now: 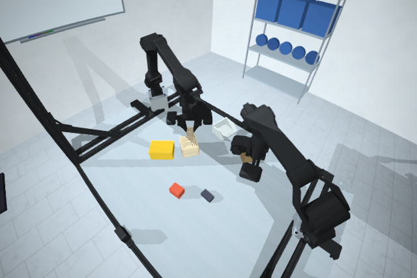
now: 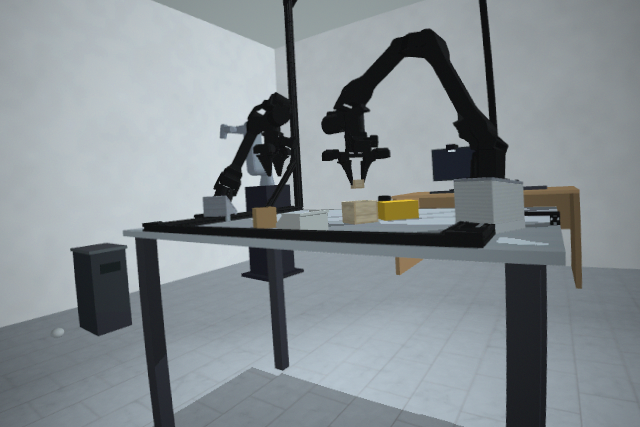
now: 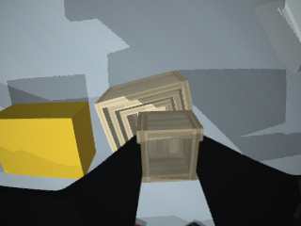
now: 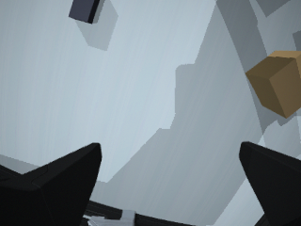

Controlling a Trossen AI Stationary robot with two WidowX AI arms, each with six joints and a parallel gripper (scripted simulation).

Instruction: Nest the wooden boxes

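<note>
My left hand is 130 mm past the yellow block, 120 mm above it and 60 mm to the right of it. The rest, counted from my left hand: white tray 190 mm ahead, 120 mm below, 40 mm to the right; then tan block 220 mm to the right, 150 mm ahead, 110 mm below; then red block 190 mm behind, 150 mm to the right, 120 mm below.
Right now the dark block is 14 cm behind my right hand, 7 cm to the left of it and 18 cm below it. Also, from my right hand: white tray (17 cm ahead, 27 cm to the left, 16 cm below); tan block (13 cm ahead, 9 cm to the left, 16 cm below); red block (22 cm behind, 17 cm to the left, 17 cm below).
</note>
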